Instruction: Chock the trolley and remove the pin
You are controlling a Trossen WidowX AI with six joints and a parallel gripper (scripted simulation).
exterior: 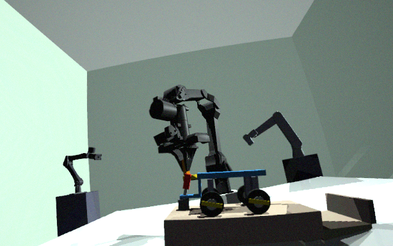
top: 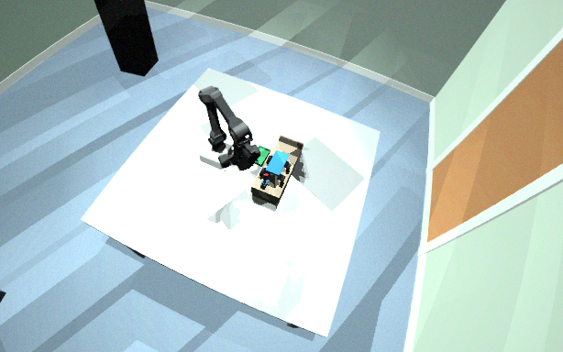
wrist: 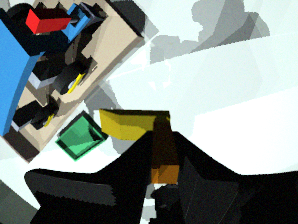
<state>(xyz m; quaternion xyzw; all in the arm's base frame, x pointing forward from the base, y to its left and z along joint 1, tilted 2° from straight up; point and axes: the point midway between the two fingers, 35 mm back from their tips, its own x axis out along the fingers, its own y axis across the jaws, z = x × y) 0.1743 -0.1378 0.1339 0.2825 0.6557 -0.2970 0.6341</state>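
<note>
Now: the yellow chock 1 cm ahead of my gripper tip, 2 cm to the left of it and 1 cm below it. Round my gripper tip: red-headed stop pin (13 cm ahead, 1 cm to the right, 4 cm below); then trolley (17 cm ahead, 9 cm to the left, 6 cm below); then dark end wall (20 cm ahead, 35 cm to the left, 14 cm below).
</note>
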